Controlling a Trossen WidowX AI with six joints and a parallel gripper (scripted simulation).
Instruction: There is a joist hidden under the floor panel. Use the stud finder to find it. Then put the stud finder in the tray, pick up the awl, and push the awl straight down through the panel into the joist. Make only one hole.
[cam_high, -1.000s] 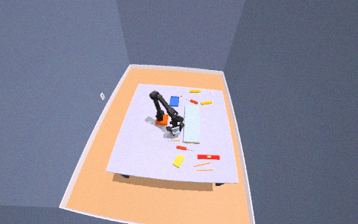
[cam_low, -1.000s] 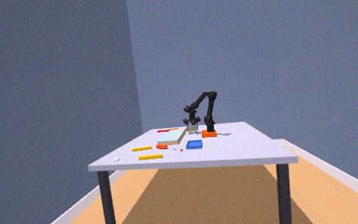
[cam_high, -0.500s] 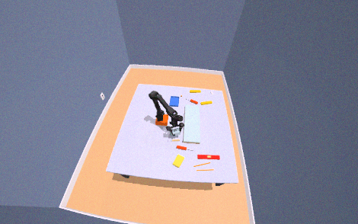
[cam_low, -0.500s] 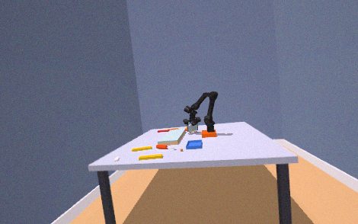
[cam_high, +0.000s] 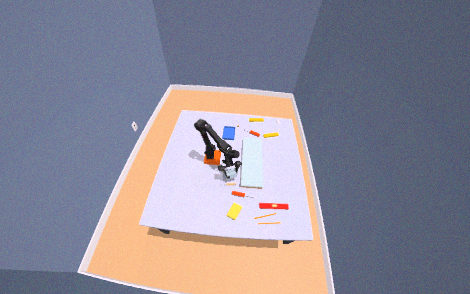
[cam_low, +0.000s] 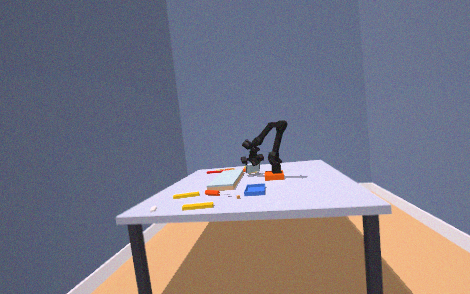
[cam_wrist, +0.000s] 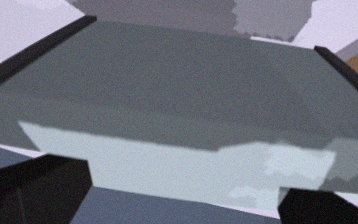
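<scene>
Right now my gripper tip is 20 mm past the stud finder and 10 mm above it. From my gripper tip the other things lie so: awl 70 mm below, 40 mm to the right, 40 mm behind; red level 330 mm ahead, 240 mm to the right, 60 mm below; yellow block 280 mm to the right, 60 mm below, 20 mm ahead.
</scene>
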